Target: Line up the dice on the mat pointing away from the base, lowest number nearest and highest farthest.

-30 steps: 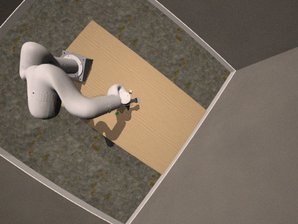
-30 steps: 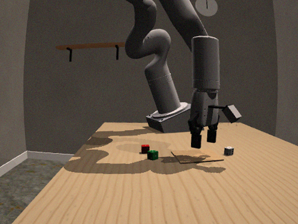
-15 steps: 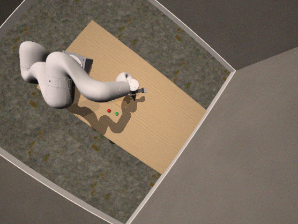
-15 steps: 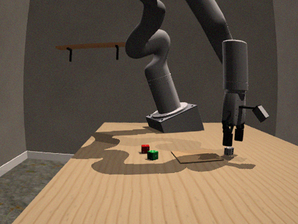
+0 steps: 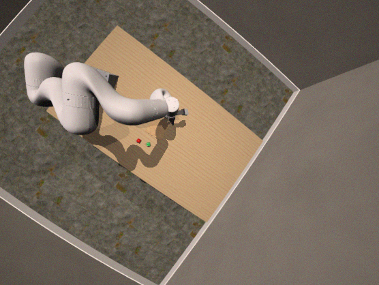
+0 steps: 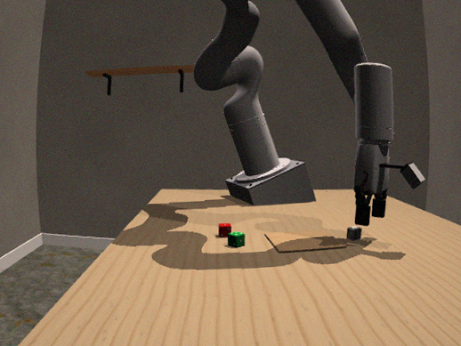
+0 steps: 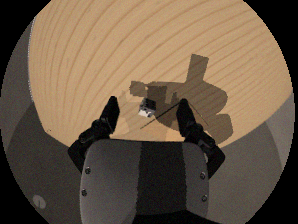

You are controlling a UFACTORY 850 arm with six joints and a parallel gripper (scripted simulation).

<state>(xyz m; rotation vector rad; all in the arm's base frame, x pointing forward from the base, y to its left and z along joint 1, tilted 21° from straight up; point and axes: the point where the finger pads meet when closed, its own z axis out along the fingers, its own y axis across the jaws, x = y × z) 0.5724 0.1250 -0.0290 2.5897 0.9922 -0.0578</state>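
My gripper is now 3 cm past the white die, 2 cm to the left of it and 4 cm above it. Also, from my hand: red die (10 cm behind, 29 cm to the right, 4 cm below); then green die (3 cm behind, 28 cm to the right, 4 cm below); then tan mat (4 cm behind, 14 cm to the right, 5 cm below).
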